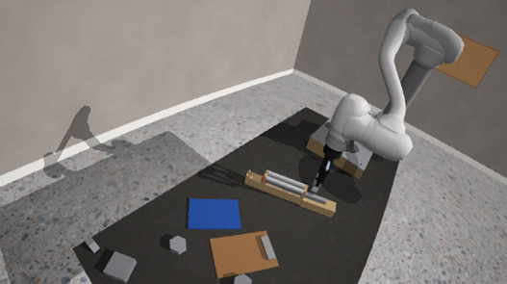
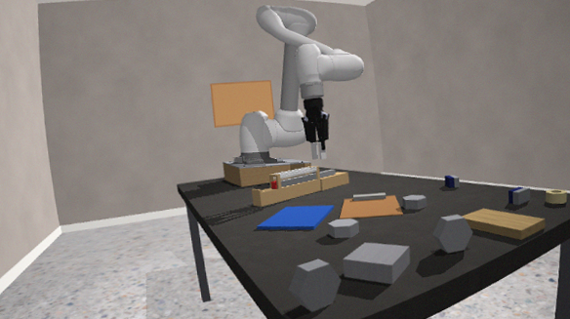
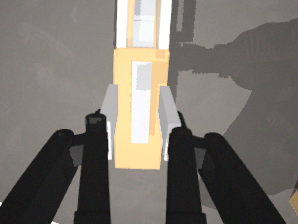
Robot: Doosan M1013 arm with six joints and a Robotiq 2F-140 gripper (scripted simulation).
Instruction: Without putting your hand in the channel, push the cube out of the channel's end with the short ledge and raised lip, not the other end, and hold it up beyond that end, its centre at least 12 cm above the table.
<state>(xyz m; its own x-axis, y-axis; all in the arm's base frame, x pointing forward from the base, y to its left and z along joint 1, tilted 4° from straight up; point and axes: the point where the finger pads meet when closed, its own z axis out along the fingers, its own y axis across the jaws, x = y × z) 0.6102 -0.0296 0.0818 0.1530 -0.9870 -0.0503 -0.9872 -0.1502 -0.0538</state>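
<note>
Now: hand 220 mm to the left of the red cube, 90 mm above it and 40 mm short of it. Also, from my hand: light grey stick: 90 mm below, 10 mm to the left; channel: 130 mm to the right, 90 mm below, 20 mm ahead; grey bar: 140 mm to the right, 90 mm below, 20 mm ahead.
</note>
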